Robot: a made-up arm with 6 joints.
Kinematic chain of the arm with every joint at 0, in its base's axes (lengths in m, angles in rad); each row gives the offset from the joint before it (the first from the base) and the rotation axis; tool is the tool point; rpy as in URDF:
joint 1: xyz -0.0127 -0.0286 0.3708 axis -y
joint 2: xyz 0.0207 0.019 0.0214 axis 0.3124 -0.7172 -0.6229
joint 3: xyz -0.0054 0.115 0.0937 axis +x
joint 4: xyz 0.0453 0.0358 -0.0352 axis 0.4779 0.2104 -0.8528
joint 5: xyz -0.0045 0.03 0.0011 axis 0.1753 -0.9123 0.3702
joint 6: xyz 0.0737 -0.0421 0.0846 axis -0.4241 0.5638 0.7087
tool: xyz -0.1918 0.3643 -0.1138 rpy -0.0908 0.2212 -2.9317
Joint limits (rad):
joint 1: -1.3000..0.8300
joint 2: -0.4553..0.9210
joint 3: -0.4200..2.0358
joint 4: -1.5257..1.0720
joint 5: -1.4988..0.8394
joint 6: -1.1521..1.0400
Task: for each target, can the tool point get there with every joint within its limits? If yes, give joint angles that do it. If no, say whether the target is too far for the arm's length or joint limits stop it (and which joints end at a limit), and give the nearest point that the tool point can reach.
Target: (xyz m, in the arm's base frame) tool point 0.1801 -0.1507 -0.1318
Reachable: no: joint limits stop it (at a limit: joint 1, joint 3, joint 6) | nearest point 0.1747 -0.1231 -0.0764 | short by 0.062 m
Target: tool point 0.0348 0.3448 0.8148
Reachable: yes | joints 0.3271 -0.3278 1.1242 0.3638 -1.0094 0.0254
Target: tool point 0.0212 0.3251 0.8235
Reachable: yes | joints -0.5815 0.6018 1.6434 -0.9704 -0.2164 -0.4009
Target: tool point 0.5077 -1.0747 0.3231
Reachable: no: too far | nearest point 0.3090 -0.3919 0.3798 | short by 0.713 m
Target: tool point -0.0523 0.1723 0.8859
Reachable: yes | joints -0.0371 0.4870 1.1899 0.1148 -1.0973 0.2075
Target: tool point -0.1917 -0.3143 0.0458
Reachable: no: joint limits stop it (at a limit: joint 1, joint 3, joint 4, joint 5) | nearest point -0.1777 -0.1443 0.1934 | short by 0.226 m
